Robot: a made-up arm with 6 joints. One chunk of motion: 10 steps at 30 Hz.
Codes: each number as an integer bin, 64 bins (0 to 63) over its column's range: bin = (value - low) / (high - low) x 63, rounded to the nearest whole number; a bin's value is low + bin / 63 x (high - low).
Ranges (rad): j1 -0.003..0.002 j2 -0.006..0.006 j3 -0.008..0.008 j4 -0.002..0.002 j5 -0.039..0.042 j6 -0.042..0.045
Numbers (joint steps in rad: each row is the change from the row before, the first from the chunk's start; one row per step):
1: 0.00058 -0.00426 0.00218 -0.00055 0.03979 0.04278
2: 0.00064 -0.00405 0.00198 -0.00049 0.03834 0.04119
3: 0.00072 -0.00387 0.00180 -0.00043 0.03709 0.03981
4: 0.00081 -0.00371 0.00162 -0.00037 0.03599 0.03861
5: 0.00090 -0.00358 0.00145 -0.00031 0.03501 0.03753
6: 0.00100 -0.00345 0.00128 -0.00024 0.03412 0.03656
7: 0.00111 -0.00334 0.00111 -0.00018 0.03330 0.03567
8: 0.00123 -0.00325 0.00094 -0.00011 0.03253 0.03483
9: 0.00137 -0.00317 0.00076 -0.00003 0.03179 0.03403
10: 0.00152 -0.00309 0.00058 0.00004 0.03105 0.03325
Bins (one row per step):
1: 45 9 40 23 61 61
2: 46 10 39 24 60 60
3: 47 11 39 25 59 59
4: 48 12 38 26 58 58
5: 49 13 37 27 58 58
6: 50 13 37 28 57 57
7: 52 14 36 29 56 56
8: 53 14 35 30 56 56
9: 55 15 34 31 55 55
10: 57 15 34 32 54 54

